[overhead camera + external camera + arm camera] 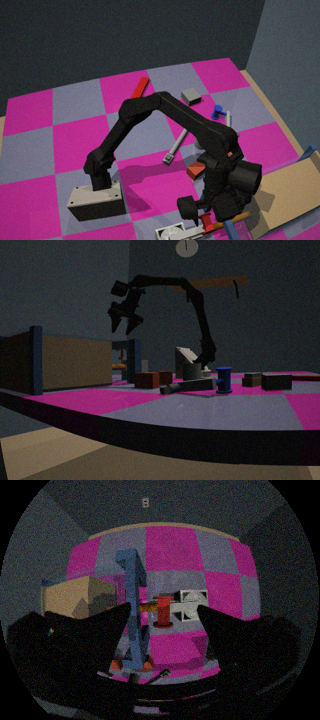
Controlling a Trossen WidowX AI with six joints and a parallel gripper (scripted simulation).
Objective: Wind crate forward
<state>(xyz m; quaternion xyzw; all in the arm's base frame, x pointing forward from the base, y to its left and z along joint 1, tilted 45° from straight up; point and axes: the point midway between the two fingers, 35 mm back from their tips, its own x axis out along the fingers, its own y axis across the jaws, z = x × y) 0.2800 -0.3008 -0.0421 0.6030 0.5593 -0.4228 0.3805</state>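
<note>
The red knob lies 70 mm below my gripper tip and 10 mm to the left of it. Also, from my gripper tip: winch handle with red hub 100 mm below, 40 mm behind, 10 mm to the left; winch 170 mm below, 120 mm behind; blue steel frame 100 mm below, 60 mm ahead, 10 mm to the left.
</note>
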